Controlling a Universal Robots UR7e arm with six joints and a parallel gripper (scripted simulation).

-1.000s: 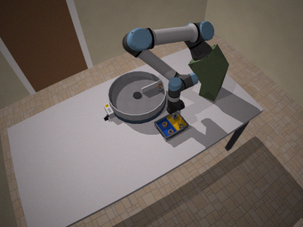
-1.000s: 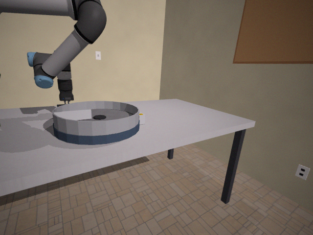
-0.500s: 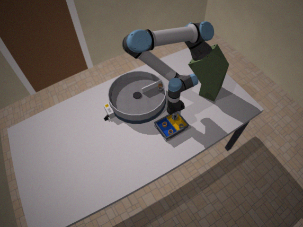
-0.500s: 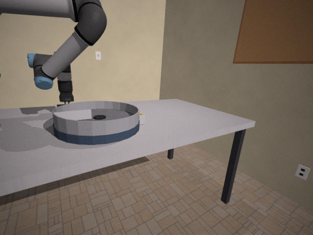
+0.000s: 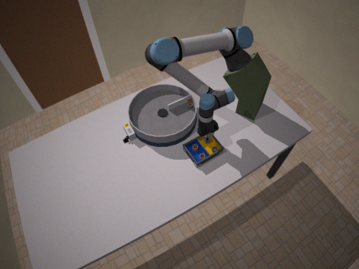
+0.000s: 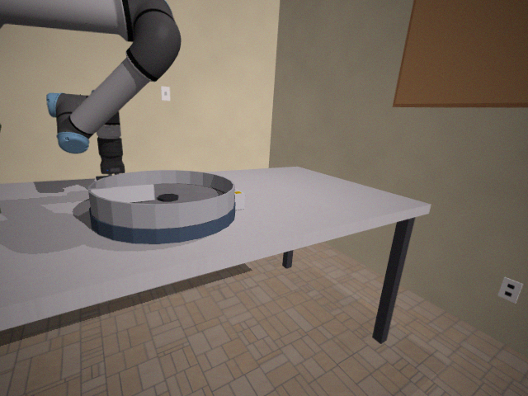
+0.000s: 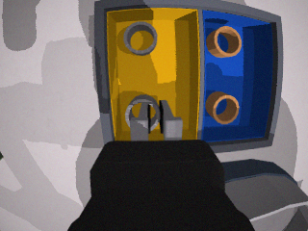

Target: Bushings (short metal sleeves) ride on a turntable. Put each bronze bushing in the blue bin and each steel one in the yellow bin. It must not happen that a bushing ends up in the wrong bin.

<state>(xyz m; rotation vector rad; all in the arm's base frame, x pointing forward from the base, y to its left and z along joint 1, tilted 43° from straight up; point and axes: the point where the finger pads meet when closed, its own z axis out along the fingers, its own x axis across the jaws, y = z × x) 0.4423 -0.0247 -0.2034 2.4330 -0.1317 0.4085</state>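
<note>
Right now the blue bin is 50 mm ahead of my hand, 30 mm to the left of it and 20 mm below it. From my hand the other things lie so: grey turntable: 60 mm ahead, 320 mm to the right, 10 mm above.
</note>
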